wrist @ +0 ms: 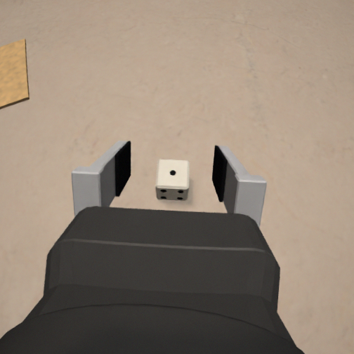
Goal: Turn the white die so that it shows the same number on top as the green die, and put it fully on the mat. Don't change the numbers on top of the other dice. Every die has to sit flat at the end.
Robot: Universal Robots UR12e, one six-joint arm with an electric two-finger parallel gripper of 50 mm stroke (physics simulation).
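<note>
The white die (173,175) sits flat on the table in the middle of the wrist view. It shows one black pip on top and four pips on the side that faces the gripper body. My gripper (171,160) is open and empty. Its fingers are to the left and right of the die in the view, with a gap on each side, and the die looks small, some way below the fingertips. Part of the mat (14,75), tan-orange, shows at the upper left edge, apart from the die. The green die does not show in this view.
The beige table top (200,75) spreads around the die and the mat. The mat's right edge and its two right corners show at the left of the view. The dark gripper body covers the lower part of the view.
</note>
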